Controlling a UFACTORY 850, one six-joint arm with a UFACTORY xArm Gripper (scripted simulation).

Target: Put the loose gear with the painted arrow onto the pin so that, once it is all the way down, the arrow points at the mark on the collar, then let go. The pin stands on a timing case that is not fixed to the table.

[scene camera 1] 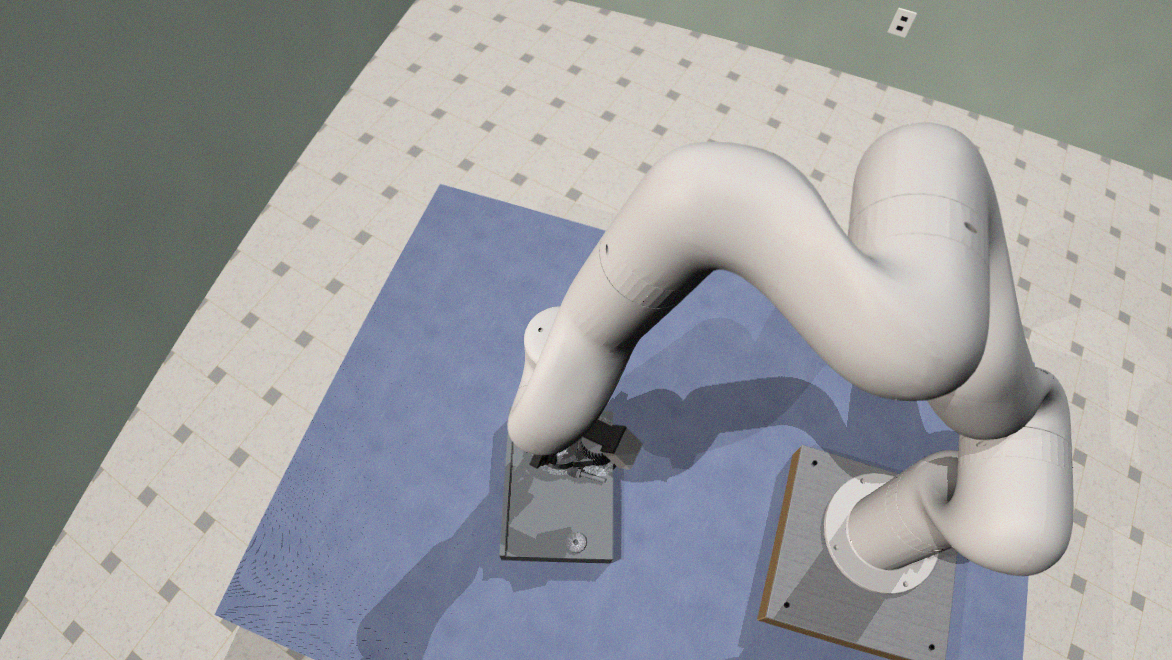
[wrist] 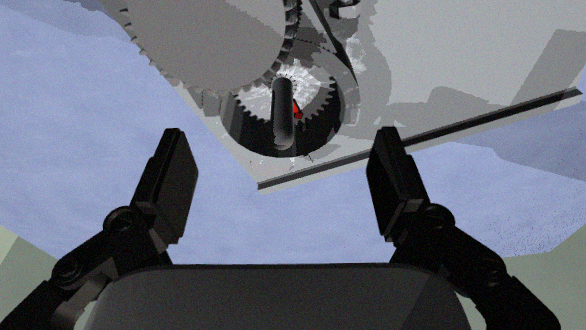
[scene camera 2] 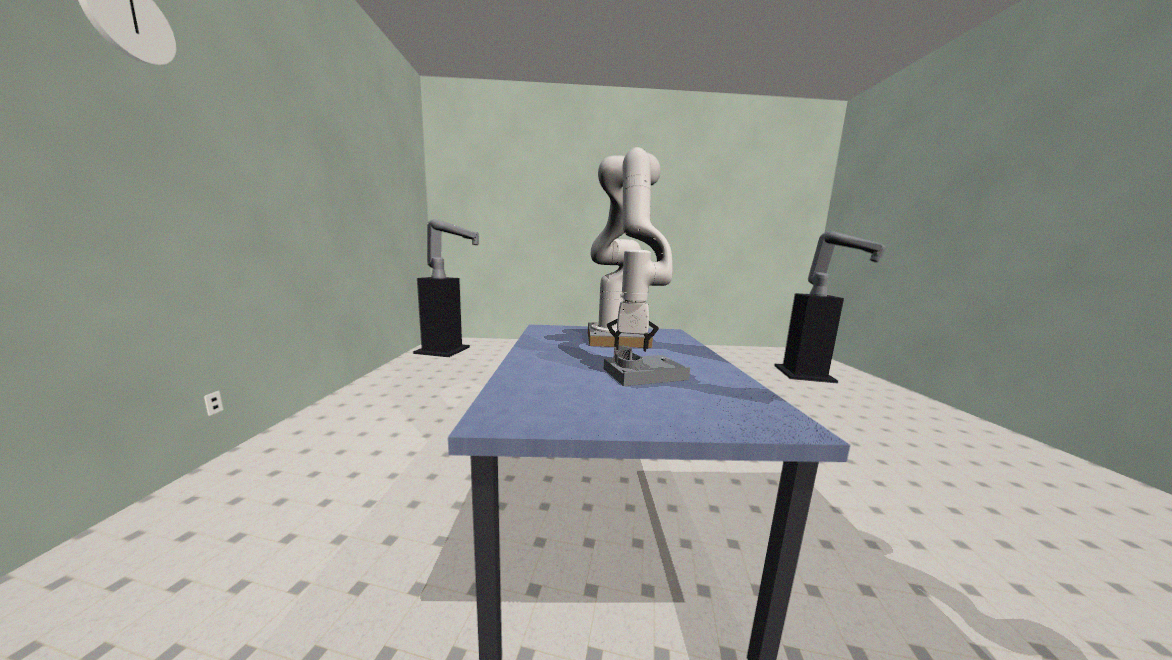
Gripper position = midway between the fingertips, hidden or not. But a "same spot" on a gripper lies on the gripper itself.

my gripper: scene camera 1; wrist 281, 149; scene camera 2
timing case: scene camera 1; wrist; scene camera 2 653, 370
same spot on timing case: (scene camera 1: 541, 507) = (wrist: 463, 60)
same spot on my gripper: (scene camera 1: 537, 460) = (scene camera 2: 657, 326)
